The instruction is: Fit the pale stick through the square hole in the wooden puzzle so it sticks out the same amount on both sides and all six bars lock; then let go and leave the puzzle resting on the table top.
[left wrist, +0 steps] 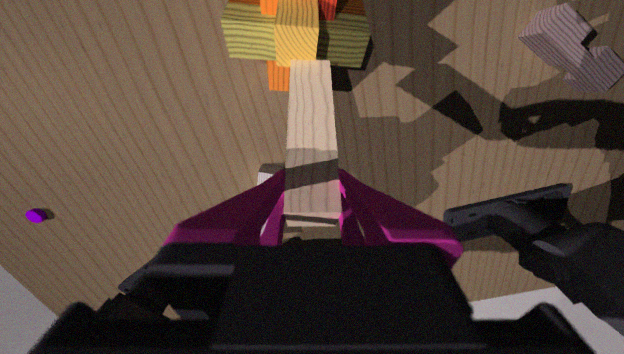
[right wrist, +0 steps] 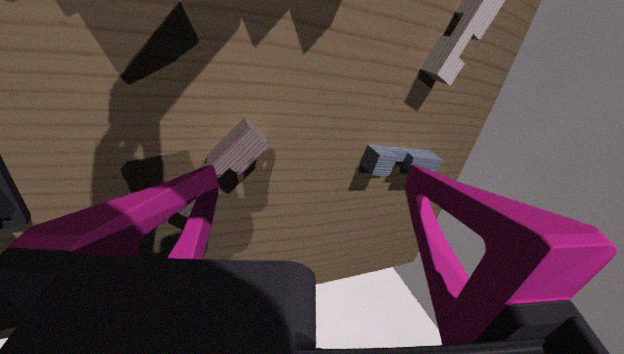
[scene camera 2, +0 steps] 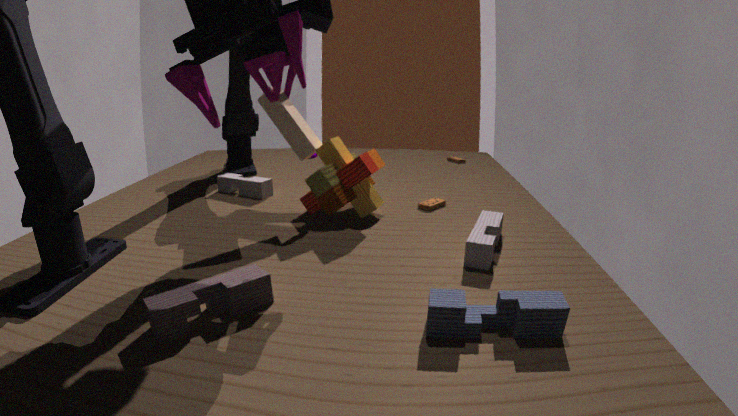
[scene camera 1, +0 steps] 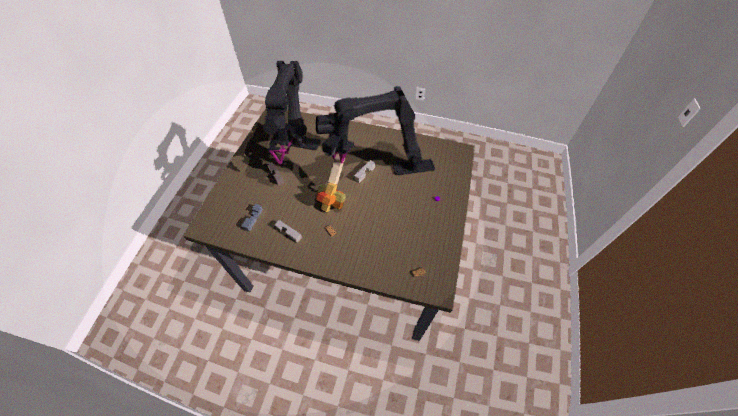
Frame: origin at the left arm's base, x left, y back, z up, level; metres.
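Seen in the pictures: left gripper, fingertip midpoint: [left wrist: 312, 178] [scene camera 2: 279, 101] [scene camera 1: 338, 161]; right gripper, fingertip midpoint: [right wrist: 311, 175] [scene camera 2: 259, 107] [scene camera 1: 283, 158]; left arm's base, link origin: [scene camera 2: 240, 168] [scene camera 1: 413, 167]; right arm's base, link origin: [left wrist: 501, 213] [scene camera 2: 69, 274] [scene camera 1: 300, 142].
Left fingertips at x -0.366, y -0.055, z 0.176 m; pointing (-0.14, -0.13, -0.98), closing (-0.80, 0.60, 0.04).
Pixels of each thing's middle, then the offset from my left fingertips to it.
- wooden puzzle, body centre: [left wrist: 281, 25] [scene camera 1: 333, 197] dz -0.127, dx -0.042, dy -0.097 m
- pale stick, body centre: [left wrist: 310, 135] [scene camera 2: 289, 122] [scene camera 1: 336, 169] dz -0.034, dx -0.011, dy -0.014 m
- mauve notched bar, body centre: [scene camera 2: 209, 301] [right wrist: 217, 170] [left wrist: 572, 52] [scene camera 1: 275, 173] dz -0.161, dx -0.307, dy +0.123 m
- purple bead, body centre: [left wrist: 36, 215] [scene camera 1: 437, 198] dz -0.172, dx +0.426, dy -0.148 m
The wooden puzzle [scene camera 1: 330, 197] of yellow, orange, red and olive bars sits tilted on the table; it also shows in scene camera 2 [scene camera 2: 344, 182] and at the top of the left wrist view [left wrist: 296, 31]. My left gripper [scene camera 1: 339, 157] is shut on the upper end of the pale stick [left wrist: 311, 137]. The stick [scene camera 2: 291, 125] slants down and its lower end meets the puzzle. My right gripper [scene camera 1: 279, 153] is open and empty, hovering above a mauve notched bar [right wrist: 237, 152] at the far left of the table.
Loose notched bars lie around: a white one [scene camera 1: 365, 170] near the left arm's base, a blue one [scene camera 1: 252, 216] and a grey one [scene camera 1: 288, 231] at the front left. Two small cork blocks [scene camera 1: 330, 230] [scene camera 1: 418, 271] and a purple bead [scene camera 1: 437, 198] lie further out.
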